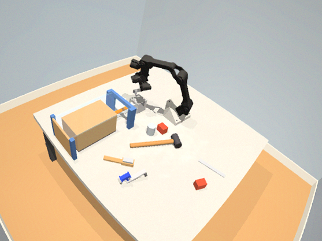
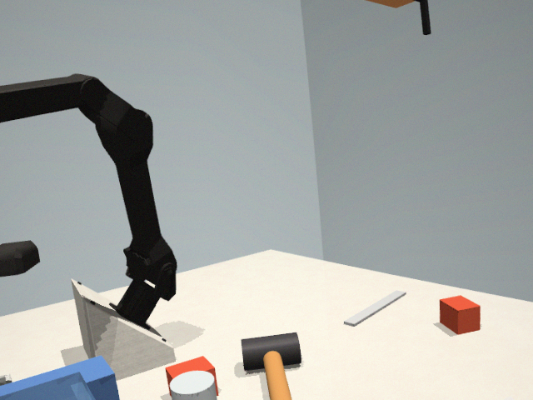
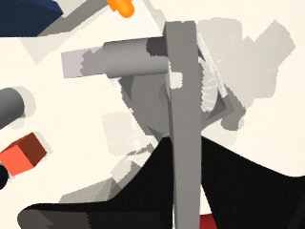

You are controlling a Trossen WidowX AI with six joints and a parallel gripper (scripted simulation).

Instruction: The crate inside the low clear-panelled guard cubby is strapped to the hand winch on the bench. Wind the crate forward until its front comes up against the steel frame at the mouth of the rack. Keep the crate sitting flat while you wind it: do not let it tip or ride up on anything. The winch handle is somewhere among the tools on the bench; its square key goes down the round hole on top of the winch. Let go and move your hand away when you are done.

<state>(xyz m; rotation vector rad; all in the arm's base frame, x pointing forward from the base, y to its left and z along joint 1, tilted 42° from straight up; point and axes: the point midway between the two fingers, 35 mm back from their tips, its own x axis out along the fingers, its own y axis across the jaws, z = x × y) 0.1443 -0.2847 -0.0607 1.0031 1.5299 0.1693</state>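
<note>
The grey crank bar is 20 mm behind my gripper tip and 10 mm above it. Round my gripper tip: grey winch 10 mm behind, 20 mm to the right, 130 mm below; then blue frame 160 mm ahead, 20 mm to the right, 60 mm below; then red knob 60 mm behind, 10 mm to the right, 20 mm above.
</note>
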